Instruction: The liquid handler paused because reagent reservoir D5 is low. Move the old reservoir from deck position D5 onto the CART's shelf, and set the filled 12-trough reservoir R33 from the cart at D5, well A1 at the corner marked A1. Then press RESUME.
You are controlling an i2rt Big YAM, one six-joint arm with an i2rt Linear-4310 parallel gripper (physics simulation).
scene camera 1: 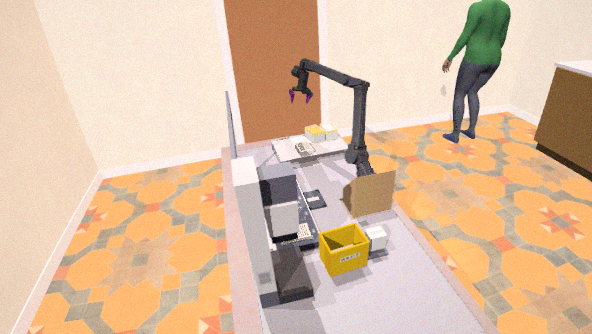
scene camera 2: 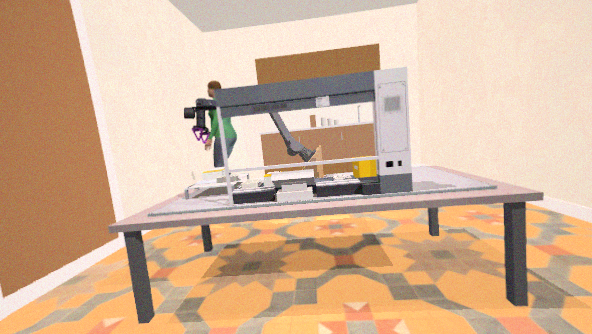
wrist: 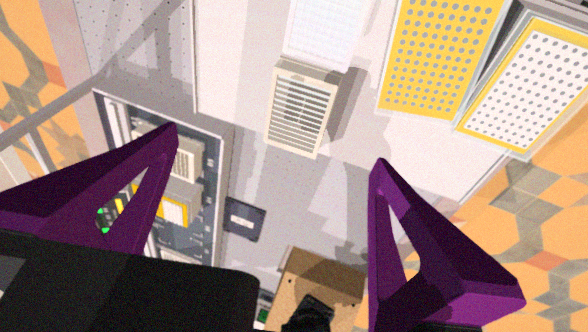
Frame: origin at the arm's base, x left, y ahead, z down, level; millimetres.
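Seen in the pictures: gripper, between the fingertips: [scene camera 1: 299, 103] [scene camera 2: 201, 142] [wrist: 277, 149]; arm's base, origin of its link: [scene camera 1: 367, 179] [wrist: 308, 321].
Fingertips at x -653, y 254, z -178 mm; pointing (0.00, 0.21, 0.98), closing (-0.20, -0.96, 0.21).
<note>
Offsets run from my fingertips to a thing's middle. "spot": to the spot under its first point. Level surfaces: height alone.
My gripper [scene camera 1: 300, 101] [scene camera 2: 201, 141] [wrist: 277, 149] is open and empty, high above the cart @[spot: dx +123, dy -142, dz +262 mm] [scene camera 1: 325, 146] [wrist: 425, 155]. A cream multi-trough reservoir @[dx +149, dy -1, dz +246 mm] [scene camera 1: 304, 147] [wrist: 301, 112] sits on the cart, seen between and beyond the fingertips in the wrist view; its label cannot be read. Another cream reservoir @[dx +381, dy +192, dz +256 mm] [wrist: 187, 162] sits at the cart-side end of the handler's dark deck @[dz +272 mm] [wrist: 212, 177], partly hidden by the left finger. A small green button @[spot: dx +934, dy -196, dz +243 mm] [wrist: 264, 315] shows at the bottom of the wrist view; its lettering is not readable.
A clear plate @[dx +15, dy +22, dz +254 mm] [wrist: 325, 30] adjoins the cart reservoir; tip boxes @[dx -7, dy -93, dz +204 mm] [wrist: 440, 55] @[dx -23, dy -191, dz +204 mm] [wrist: 530, 85] stand right. A tip rack @[dx +504, dy +175, dz +239 mm] [wrist: 174, 211] is beside the deck reservoir. A dark pad @[spot: dx +585, dy -1, dz +316 mm] [scene camera 1: 314, 199] [wrist: 243, 219], brown panel [scene camera 1: 372, 195], yellow waste bin @[dx +1008, dy -59, dz +254 mm] [scene camera 1: 345, 255] and overhead gantry [scene camera 2: 300, 90] are nearby.
</note>
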